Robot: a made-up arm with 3 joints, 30 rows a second.
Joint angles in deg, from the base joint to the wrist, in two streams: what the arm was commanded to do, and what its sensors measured. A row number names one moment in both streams.
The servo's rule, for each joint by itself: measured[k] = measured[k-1] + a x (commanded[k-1-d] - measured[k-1]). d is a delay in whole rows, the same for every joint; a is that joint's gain. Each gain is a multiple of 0.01, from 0.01 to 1. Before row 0 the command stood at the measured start. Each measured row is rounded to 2 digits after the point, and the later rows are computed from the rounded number. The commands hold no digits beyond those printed.
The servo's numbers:
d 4
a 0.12 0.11 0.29
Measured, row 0: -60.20, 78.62, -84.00
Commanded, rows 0 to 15: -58.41, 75.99, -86.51; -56.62, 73.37, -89.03; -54.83, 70.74, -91.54; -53.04, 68.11, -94.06; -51.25, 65.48, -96.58; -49.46, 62.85, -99.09; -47.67, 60.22, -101.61; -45.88, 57.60, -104.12; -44.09, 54.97, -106.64; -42.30, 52.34, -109.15; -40.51, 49.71, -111.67; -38.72, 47.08, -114.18; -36.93, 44.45, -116.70; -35.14, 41.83, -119.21; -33.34, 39.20, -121.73; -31.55, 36.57, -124.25
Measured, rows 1 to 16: -60.20, 78.62, -84.00; -60.20, 78.62, -84.00; -60.20, 78.62, -84.00; -60.20, 78.62, -84.00; -59.99, 78.33, -84.73; -59.59, 77.78, -85.98; -59.02, 77.01, -87.59; -58.30, 76.03, -89.47; -57.45, 74.87, -91.53; -56.49, 73.55, -93.72; -55.43, 72.08, -96.01; -54.28, 70.49, -98.36; -53.06, 68.78, -100.76; -51.77, 66.97, -103.19; -50.42, 65.07, -105.65; -49.02, 63.09, -108.12
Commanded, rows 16 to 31: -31.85, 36.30, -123.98; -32.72, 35.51, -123.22; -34.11, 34.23, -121.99; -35.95, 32.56, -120.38; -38.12, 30.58, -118.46; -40.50, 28.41, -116.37; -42.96, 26.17, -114.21; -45.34, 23.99, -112.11; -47.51, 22.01, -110.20; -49.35, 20.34, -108.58; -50.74, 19.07, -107.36; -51.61, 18.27, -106.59; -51.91, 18.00, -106.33; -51.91, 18.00, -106.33; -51.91, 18.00, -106.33; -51.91, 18.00, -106.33
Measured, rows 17 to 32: -47.57, 61.04, -110.61; -46.08, 58.93, -113.10; -44.55, 56.76, -115.60; -42.99, 54.54, -118.11; -41.65, 52.53, -119.81; -40.58, 50.66, -120.80; -39.80, 48.85, -121.15; -39.34, 47.06, -120.93; -39.19, 45.25, -120.21; -39.35, 43.40, -119.10; -39.78, 41.50, -117.68; -40.45, 39.57, -116.06; -41.30, 37.64, -114.36; -42.27, 35.74, -112.68; -43.29, 33.91, -111.14; -44.29, 32.19, -109.82
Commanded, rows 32 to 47: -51.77, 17.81, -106.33; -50.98, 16.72, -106.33; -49.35, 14.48, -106.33; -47.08, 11.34, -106.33; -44.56, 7.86, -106.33; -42.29, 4.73, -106.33; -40.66, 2.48, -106.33; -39.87, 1.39, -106.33; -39.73, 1.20, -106.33; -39.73, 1.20, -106.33; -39.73, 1.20, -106.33; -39.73, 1.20, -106.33; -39.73, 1.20, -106.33; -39.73, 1.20, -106.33; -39.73, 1.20, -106.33; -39.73, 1.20, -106.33
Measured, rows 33 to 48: -45.20, 30.63, -108.81; -46.01, 29.24, -108.09; -46.72, 28.00, -107.58; -47.34, 26.90, -107.22; -47.87, 25.90, -106.96; -48.24, 24.89, -106.78; -48.37, 23.74, -106.65; -48.22, 22.38, -106.56; -47.78, 20.78, -106.49; -47.12, 19.01, -106.44; -46.34, 17.19, -106.41; -45.56, 15.45, -106.39; -44.86, 13.88, -106.37; -44.24, 12.49, -106.36; -43.70, 11.25, -106.35; -43.22, 10.14, -106.34
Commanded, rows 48 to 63: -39.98, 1.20, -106.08; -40.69, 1.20, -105.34; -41.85, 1.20, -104.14; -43.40, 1.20, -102.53; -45.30, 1.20, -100.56; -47.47, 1.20, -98.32; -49.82, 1.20, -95.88; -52.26, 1.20, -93.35; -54.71, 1.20, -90.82; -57.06, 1.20, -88.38; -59.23, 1.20, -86.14; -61.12, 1.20, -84.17; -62.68, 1.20, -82.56; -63.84, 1.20, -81.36; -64.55, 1.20, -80.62; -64.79, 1.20, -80.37
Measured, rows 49 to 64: -42.80, 9.16, -106.34; -42.43, 8.28, -106.34; -42.11, 7.50, -106.34; -41.82, 6.81, -106.34; -41.60, 6.19, -106.26; -41.49, 5.64, -105.99; -41.53, 5.15, -105.45; -41.75, 4.72, -104.60; -42.18, 4.33, -103.43; -42.81, 3.99, -101.95; -43.65, 3.68, -100.19; -44.68, 3.41, -98.21; -45.88, 3.17, -96.07; -47.22, 2.95, -93.84; -48.66, 2.76, -91.61; -50.16, 2.59, -89.45
